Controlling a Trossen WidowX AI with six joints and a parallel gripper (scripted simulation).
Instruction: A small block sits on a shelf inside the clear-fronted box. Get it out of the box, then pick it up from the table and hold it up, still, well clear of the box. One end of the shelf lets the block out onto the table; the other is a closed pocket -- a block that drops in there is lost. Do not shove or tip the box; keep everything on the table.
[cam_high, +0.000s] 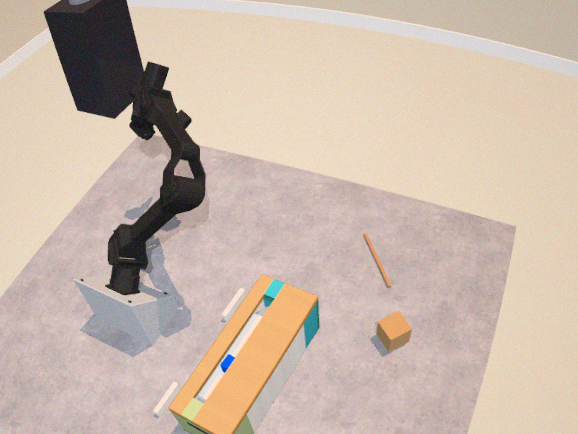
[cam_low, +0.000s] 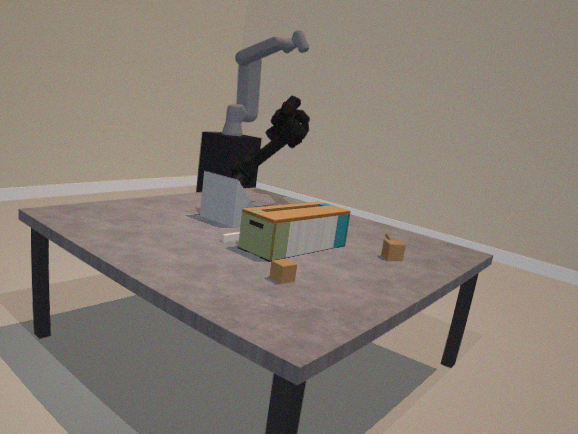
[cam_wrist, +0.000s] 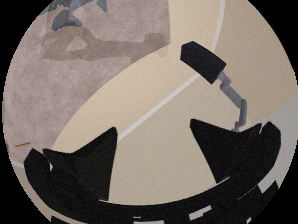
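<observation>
The small blue block is 46 cm ahead of my gripper tip, 52 cm to the right of it and 21 cm below it. Also, from my gripper tip: thin orange stick (62 cm ahead, 6 cm to the right, 29 cm below); then orange cube (74 cm ahead, 27 cm to the right, 26 cm below); then box (45 cm ahead, 49 cm to the right, 23 cm below).
</observation>
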